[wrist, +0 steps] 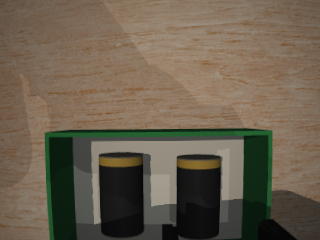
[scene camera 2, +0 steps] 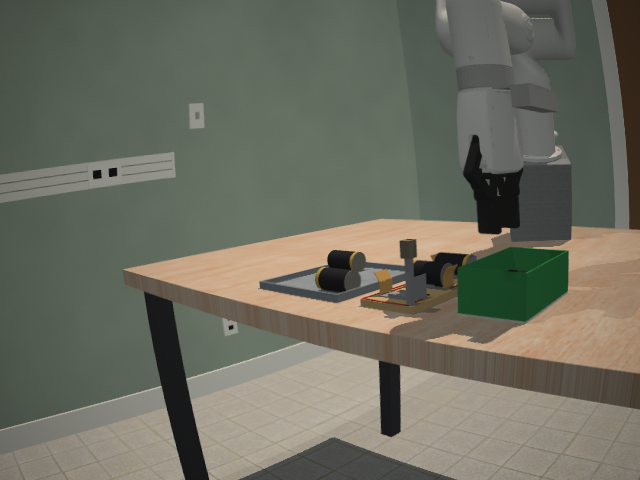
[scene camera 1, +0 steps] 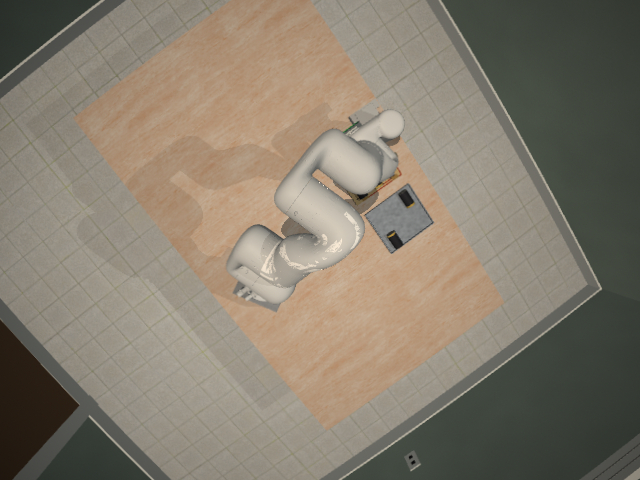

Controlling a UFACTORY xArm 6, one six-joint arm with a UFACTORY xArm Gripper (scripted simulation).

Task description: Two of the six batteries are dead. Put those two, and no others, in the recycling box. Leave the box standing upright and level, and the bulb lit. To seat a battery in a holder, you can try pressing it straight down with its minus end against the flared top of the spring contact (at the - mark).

Observation:
I see my gripper (scene camera 2: 499,230), a green recycling box (scene camera 2: 486,292) and a grey tray (scene camera 2: 302,283).
The grey tray is seen too in scene camera 1 (scene camera 1: 391,215). The wrist view misses the grey tray: it is out of frame.

